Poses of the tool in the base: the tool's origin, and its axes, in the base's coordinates. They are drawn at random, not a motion.
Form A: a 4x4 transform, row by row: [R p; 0 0 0 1], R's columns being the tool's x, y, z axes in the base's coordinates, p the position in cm. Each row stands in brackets.
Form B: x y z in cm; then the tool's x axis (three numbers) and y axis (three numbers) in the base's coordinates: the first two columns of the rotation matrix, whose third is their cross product. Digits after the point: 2 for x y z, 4 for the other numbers.
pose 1, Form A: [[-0.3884 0.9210 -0.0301 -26.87], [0.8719 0.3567 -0.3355 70.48], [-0.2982 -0.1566 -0.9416 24.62], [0 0 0 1]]
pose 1, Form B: -26.87 70.48 24.62 -0.3884 0.8719 -0.2982 0.9210 0.3567 -0.1566
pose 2, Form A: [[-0.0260 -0.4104 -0.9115 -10.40], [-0.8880 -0.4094 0.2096 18.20], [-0.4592 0.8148 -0.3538 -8.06], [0 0 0 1]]
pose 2, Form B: -10.40 18.20 -8.06 -0.0260 -0.8880 -0.4592 -0.4104 -0.4094 0.8148
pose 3, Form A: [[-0.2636 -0.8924 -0.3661 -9.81], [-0.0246 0.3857 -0.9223 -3.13], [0.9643 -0.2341 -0.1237 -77.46], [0 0 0 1]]
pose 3, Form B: -9.81 -3.13 -77.46 -0.2636 -0.0246 0.9643 -0.8924 0.3857 -0.2341
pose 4, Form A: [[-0.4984 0.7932 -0.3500 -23.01], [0.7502 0.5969 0.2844 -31.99], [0.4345 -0.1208 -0.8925 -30.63], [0 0 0 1]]
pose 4, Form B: -23.01 -31.99 -30.63 -0.4984 0.7502 0.4345 0.7932 0.5969 -0.1208
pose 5, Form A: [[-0.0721 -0.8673 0.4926 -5.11], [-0.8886 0.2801 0.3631 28.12], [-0.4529 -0.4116 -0.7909 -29.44], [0 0 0 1]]
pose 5, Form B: -5.11 28.12 -29.44 -0.0721 -0.8886 -0.4529 -0.8673 0.2801 -0.4116
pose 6, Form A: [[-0.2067 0.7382 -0.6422 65.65], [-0.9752 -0.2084 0.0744 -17.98], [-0.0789 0.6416 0.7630 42.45], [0 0 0 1]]
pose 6, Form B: 65.65 -17.98 42.45 -0.2067 -0.9752 -0.0789 0.7382 -0.2084 0.6416
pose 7, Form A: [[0.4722 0.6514 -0.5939 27.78], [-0.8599 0.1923 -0.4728 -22.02], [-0.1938 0.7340 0.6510 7.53], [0 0 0 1]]
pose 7, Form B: 27.78 -22.02 7.53 0.4722 -0.8599 -0.1938 0.6514 0.1923 0.7340
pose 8, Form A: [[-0.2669 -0.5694 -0.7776 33.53], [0.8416 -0.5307 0.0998 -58.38], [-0.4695 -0.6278 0.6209 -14.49], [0 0 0 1]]
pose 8, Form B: 33.53 -58.38 -14.49 -0.2669 0.8416 -0.4695 -0.5694 -0.5307 -0.6278
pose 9, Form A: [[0.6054 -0.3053 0.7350 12.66], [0.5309 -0.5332 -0.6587 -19.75], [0.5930 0.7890 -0.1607 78.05], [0 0 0 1]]
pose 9, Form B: 12.66 -19.75 78.05 0.6054 0.5309 0.5930 -0.3053 -0.5332 0.7890
